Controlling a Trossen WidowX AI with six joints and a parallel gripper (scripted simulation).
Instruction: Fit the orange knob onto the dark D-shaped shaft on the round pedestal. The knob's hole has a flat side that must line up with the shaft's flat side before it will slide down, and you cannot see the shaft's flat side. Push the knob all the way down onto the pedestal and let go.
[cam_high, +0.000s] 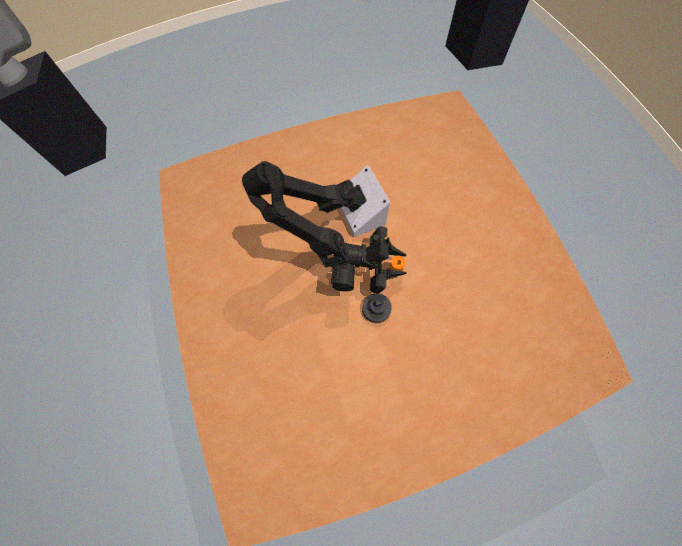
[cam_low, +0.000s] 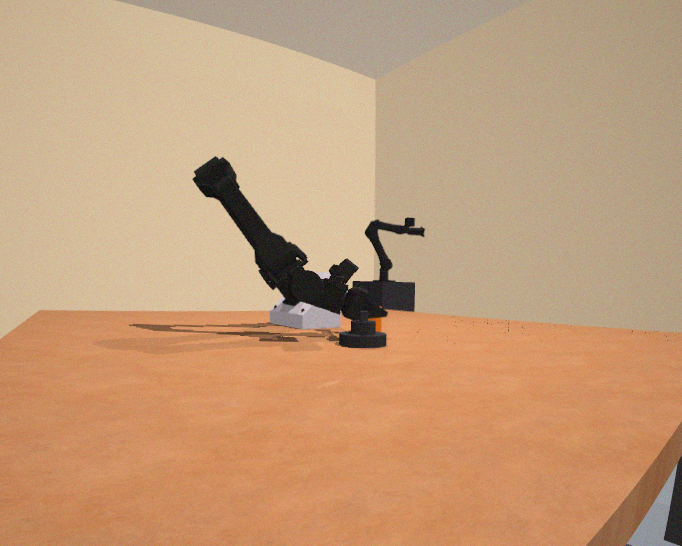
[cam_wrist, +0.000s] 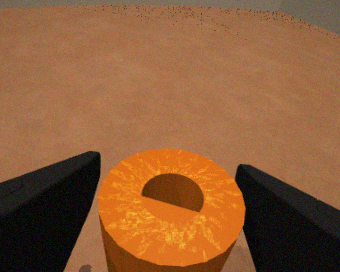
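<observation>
Now: gripper tip 2 cm to the left of the orange knob, 2 cm above it and 1 cm past it. Round my gripper tip: dark round pedestal (12 cm to the right, 8 cm ahead, 2 cm below).
</observation>
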